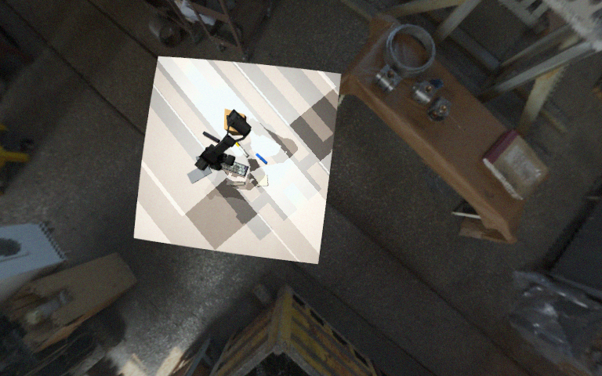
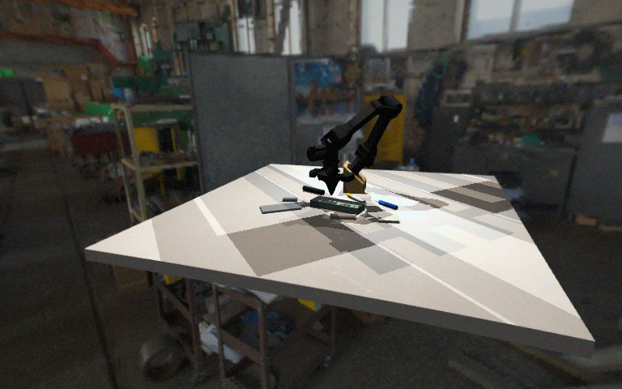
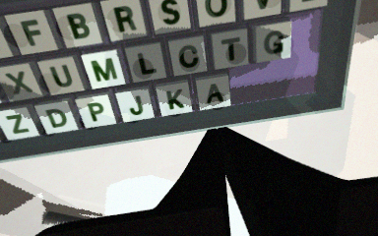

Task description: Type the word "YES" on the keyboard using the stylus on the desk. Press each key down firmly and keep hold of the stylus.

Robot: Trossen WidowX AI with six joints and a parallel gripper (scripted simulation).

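My gripper tip is now 21 cm to the right of the blue pen, 3 cm above it and 2 cm past it. Round my gripper tip: black cylinder: 15 cm behind, 10 cm to the right, 3 cm below; yellow-tipped stylus: 9 cm to the left, 7 cm behind, 3 cm below; small grey block: 18 cm to the right, 3 cm below, 2 cm behind.
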